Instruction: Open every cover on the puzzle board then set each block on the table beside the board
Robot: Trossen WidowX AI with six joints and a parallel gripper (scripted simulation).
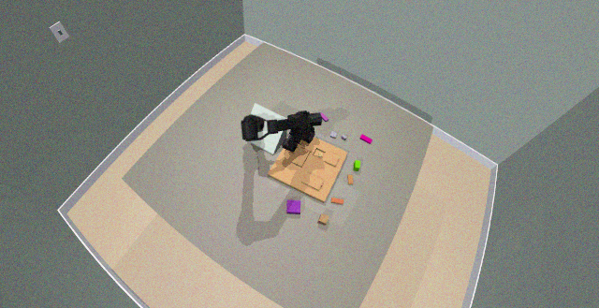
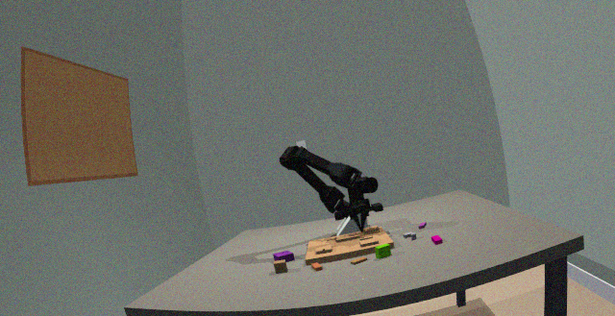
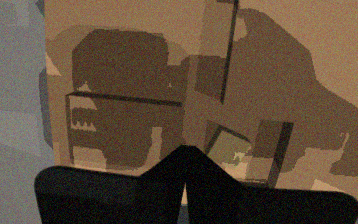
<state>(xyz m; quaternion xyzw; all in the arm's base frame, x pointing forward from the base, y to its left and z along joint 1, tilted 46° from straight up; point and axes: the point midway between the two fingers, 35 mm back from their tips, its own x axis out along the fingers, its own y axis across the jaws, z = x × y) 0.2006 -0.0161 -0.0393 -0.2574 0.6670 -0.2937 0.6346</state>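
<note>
Right now the tan puzzle board is 90 mm ahead of my gripper tip, 60 mm to the right of it and 10 mm below it. The rest, counted from my gripper tip: grey block 210 mm ahead, 160 mm to the left, 20 mm below; green block 330 mm ahead, 30 mm to the left, 10 mm below; violet piece 240 mm to the left, 60 mm ahead, 20 mm below.
</note>
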